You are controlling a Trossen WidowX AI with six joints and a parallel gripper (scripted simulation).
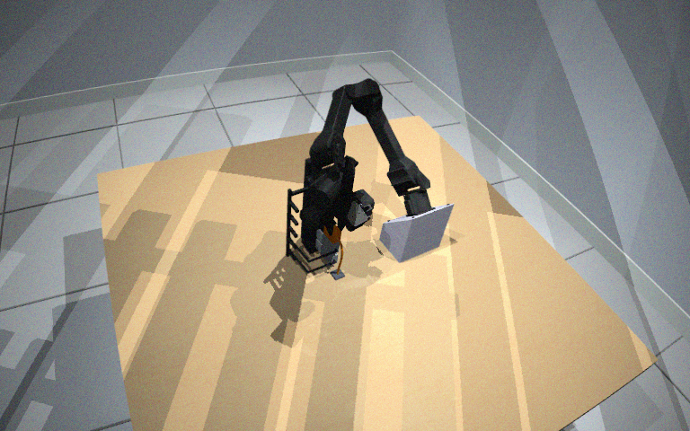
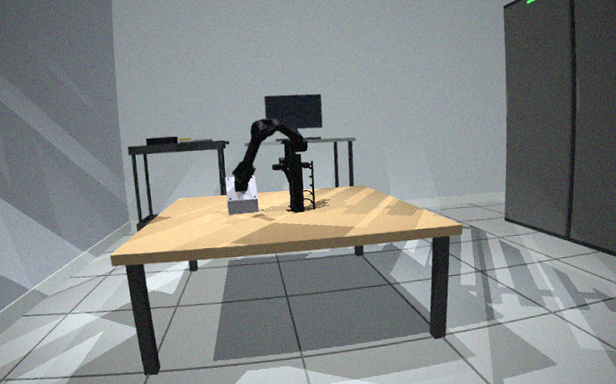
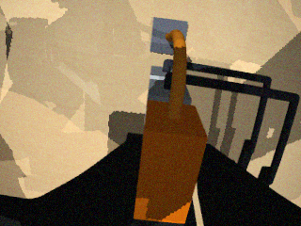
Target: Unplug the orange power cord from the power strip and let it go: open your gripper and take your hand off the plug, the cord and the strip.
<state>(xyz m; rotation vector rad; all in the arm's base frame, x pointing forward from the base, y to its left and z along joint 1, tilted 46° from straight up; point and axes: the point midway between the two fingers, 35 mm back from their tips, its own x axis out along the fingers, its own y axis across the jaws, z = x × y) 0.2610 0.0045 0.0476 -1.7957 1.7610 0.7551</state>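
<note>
Right now my gripper tip is 3 cm to the left of the orange plug.
</note>
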